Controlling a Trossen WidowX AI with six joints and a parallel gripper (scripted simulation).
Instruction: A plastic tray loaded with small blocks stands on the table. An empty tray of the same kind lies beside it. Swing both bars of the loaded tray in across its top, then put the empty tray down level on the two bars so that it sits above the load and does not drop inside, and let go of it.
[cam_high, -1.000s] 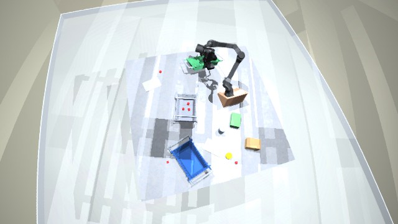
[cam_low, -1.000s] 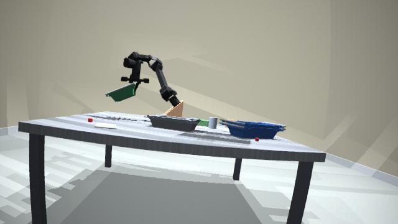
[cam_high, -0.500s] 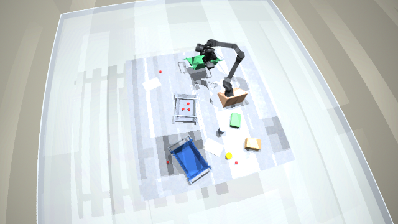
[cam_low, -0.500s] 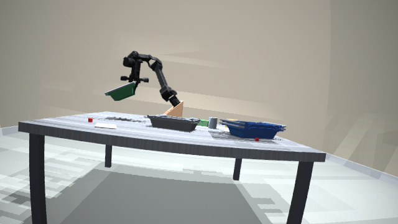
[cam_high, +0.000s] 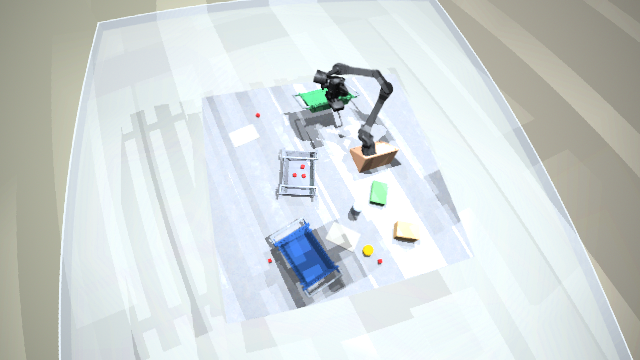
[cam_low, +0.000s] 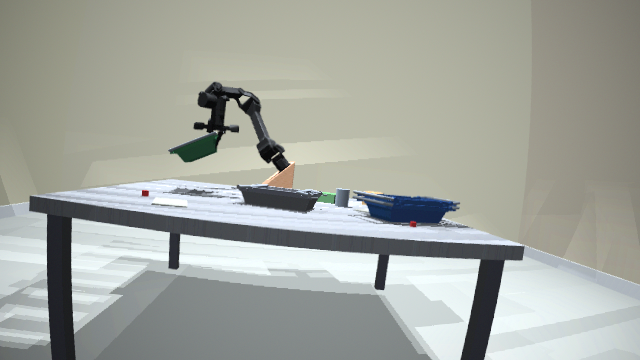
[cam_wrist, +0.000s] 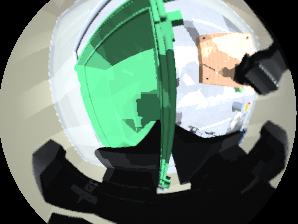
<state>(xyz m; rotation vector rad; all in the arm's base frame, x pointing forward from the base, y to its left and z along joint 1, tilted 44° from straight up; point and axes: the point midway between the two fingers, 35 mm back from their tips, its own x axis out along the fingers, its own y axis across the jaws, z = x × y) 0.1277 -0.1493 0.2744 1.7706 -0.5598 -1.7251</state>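
The green tray lies 8 cm to the right of my gripper tip and 1 cm ahead of it. Also, from my gripper tip: grey cylinder 54 cm to the left, 15 cm below; tan block 72 cm to the left, 22 cm behind, 15 cm below; green block 48 cm to the left, 16 cm below, 15 cm behind.
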